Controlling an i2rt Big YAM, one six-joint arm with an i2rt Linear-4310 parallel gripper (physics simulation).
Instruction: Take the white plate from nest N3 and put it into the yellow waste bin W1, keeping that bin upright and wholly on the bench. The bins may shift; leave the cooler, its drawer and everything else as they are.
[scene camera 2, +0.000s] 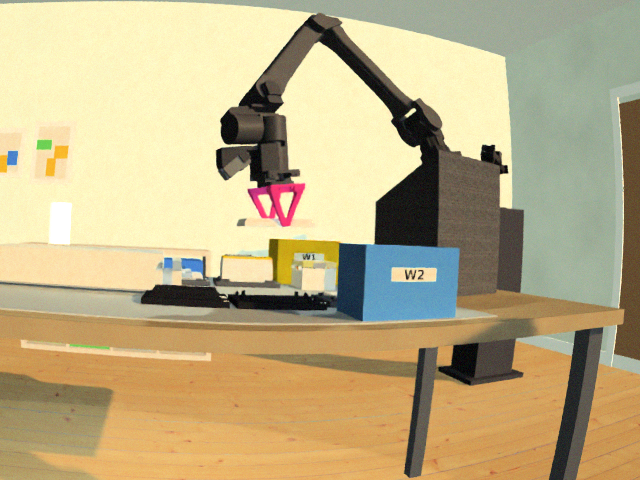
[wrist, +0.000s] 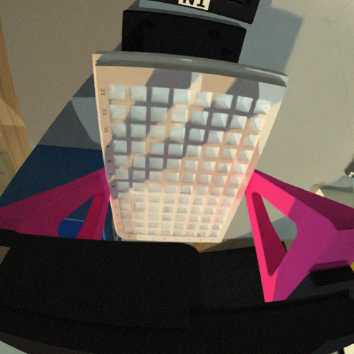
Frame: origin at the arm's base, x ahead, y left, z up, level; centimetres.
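Seen in the pictures: gripper, fingertip midpoint: (scene camera 2: 277, 225); arm's base, origin of the base link: (scene camera 2: 441, 168).
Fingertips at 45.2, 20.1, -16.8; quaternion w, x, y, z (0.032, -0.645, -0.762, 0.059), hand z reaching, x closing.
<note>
Pixels of each thing's top centre, then the offset from my fingertips to it, as dx, dy, dz. "*": a spot on its surface instead.
- white plate, surface spot: (scene camera 2: 253, 222) * +5.2, +4.6, +0.3
- yellow waste bin W1, middle of its top: (scene camera 2: 303, 240) -18.2, -51.6, -2.7
- low black nest, middle of its top: (scene camera 2: 275, 293) -0.1, -0.1, -12.5
- Blue bin W2, middle of its top: (scene camera 2: 399, 245) -18.9, +12.5, -2.7
- second black nest, surface spot: (scene camera 2: 186, 297) * +16.9, +3.8, -13.3
- white box with a yellow top edge, middle of its top: (scene camera 2: 245, 255) +0.0, -39.0, -7.0
- pale box, middle of its top: (scene camera 2: 314, 260) -17.2, -35.9, -7.7
- long beige housing, middle of its top: (scene camera 2: 76, 248) +43.6, -19.7, -6.3
The white plate (scene camera 2: 253, 222) (wrist: 175, 160), with its grid of square wells, is held roughly level between the pink fingers of my gripper (scene camera 2: 276, 220) (wrist: 177, 175), which is shut on its two long sides. The plate is in the air, well above the bench and higher than the bin rims. The yellow waste bin W1 (scene camera 2: 305, 246) stands upright on the bench behind the blue bin, below and slightly right of the plate in the scene view. A low black nest (scene camera 2: 279, 302) is below the plate; its label is not readable there. The inside of W1 is hidden.
Blue bin W2 (scene camera 2: 403, 302) (wrist: 55, 167) stands at the front right. A second black nest (scene camera 2: 186, 297) is to the left. A white box with a yellow top edge (scene camera 2: 247, 268) and a pale box (scene camera 2: 309, 277) stand near W1. A long beige housing (scene camera 2: 82, 266) is at the left.
</note>
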